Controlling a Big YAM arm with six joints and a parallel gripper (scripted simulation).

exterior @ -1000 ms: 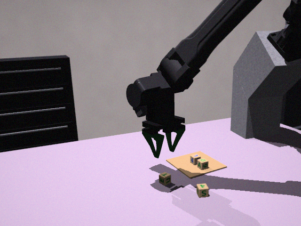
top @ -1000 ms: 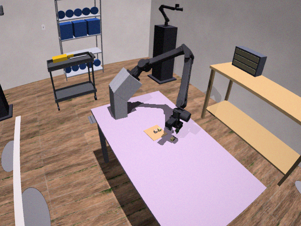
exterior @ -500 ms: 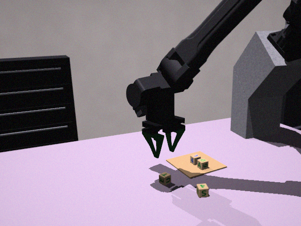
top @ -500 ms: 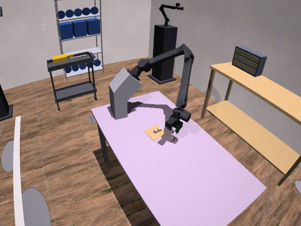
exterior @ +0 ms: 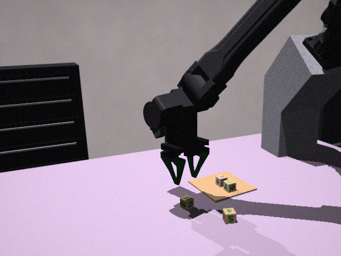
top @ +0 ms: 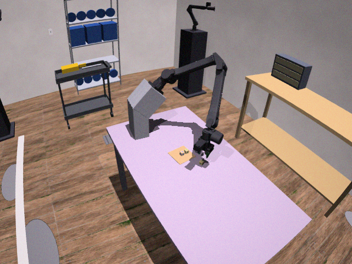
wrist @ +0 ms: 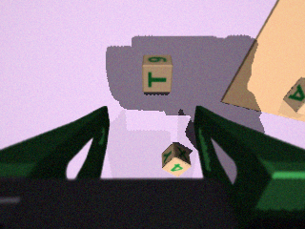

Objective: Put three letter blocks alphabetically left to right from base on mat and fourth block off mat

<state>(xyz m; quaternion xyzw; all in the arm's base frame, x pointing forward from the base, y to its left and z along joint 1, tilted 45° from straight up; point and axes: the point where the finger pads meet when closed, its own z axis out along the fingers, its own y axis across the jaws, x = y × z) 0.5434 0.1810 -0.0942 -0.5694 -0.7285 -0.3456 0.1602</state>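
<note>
Right now the T block is 70 mm below my hand. Also, from my hand: D block: 150 mm behind, 20 mm to the right, 60 mm below; L block: 140 mm behind, 60 mm to the right, 60 mm below; tan mat: 150 mm behind, 60 mm to the right, 80 mm below.
</note>
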